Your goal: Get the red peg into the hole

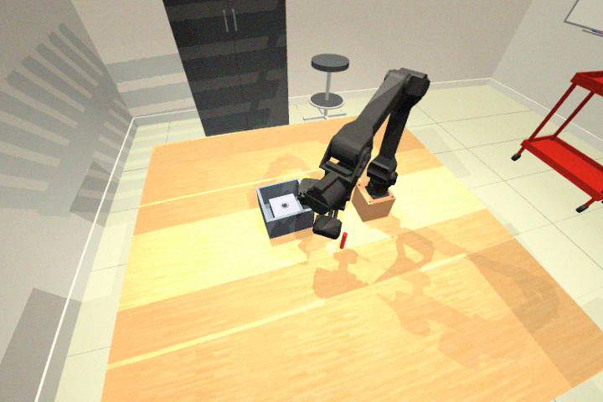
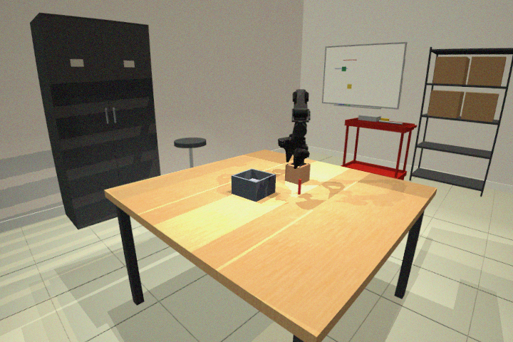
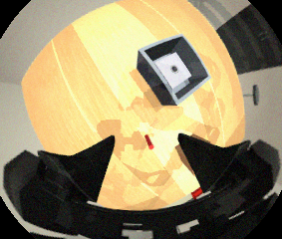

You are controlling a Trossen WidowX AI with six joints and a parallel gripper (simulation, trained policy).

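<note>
Now: gripper tip 130 mm above the red peg, 70 mm past it and 10 mm to the right of it. From my gripper tip the other things lie so: white plate 170 mm to the right, 120 mm below, 80 mm ahead; then grey box 170 mm to the right, 140 mm below, 80 mm ahead.
</note>
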